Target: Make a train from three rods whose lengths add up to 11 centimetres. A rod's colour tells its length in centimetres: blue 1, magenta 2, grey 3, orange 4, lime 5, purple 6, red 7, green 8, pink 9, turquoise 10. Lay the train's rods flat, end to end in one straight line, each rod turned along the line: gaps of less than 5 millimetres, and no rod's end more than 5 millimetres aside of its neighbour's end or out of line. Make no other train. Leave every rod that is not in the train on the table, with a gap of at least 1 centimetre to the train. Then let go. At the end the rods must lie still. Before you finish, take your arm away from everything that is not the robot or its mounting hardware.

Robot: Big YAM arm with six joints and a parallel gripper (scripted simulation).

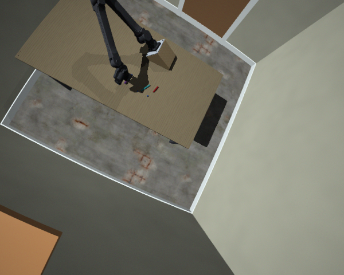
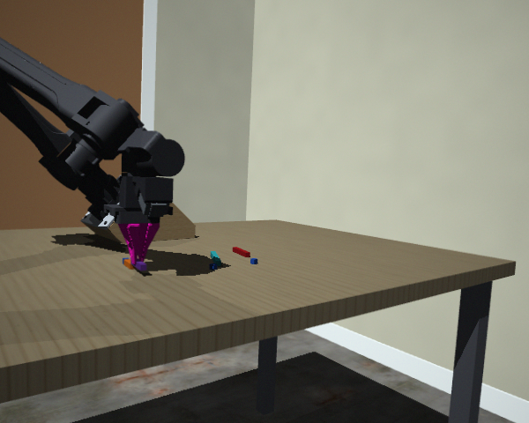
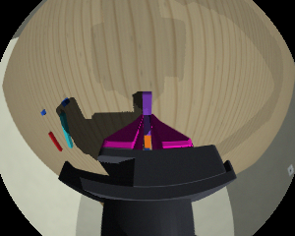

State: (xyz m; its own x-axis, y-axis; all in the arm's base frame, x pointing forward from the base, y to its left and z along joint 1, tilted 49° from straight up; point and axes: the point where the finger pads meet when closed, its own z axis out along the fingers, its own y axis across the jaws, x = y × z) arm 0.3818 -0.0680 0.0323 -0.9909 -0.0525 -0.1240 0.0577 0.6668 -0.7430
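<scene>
My hand is 1 cm above the purple rod. Also, from my hand: turquoise rod (17 cm to the left, 3 cm behind, 2 cm below); red rod (26 cm to the left, 7 cm behind, 2 cm below); orange rod (5 cm behind, 2 cm below).
</scene>
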